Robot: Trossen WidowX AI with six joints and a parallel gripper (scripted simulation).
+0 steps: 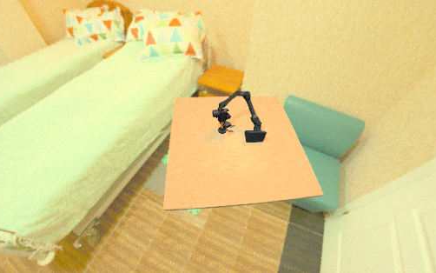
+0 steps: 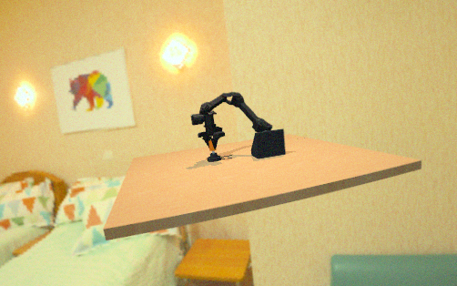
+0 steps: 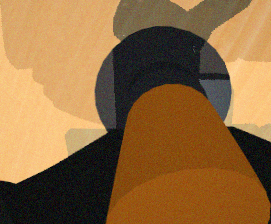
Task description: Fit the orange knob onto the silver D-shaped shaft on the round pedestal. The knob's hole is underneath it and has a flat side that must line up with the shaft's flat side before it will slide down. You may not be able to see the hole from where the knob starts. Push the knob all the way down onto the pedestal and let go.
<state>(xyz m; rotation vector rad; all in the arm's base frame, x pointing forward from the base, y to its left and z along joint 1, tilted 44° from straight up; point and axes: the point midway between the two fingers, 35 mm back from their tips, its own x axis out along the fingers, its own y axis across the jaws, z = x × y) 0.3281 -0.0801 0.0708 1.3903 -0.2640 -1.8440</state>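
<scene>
The shaft is 40 mm below my gripper tip. The rest, counted from my gripper tip: orange knob 30 mm above.
</scene>
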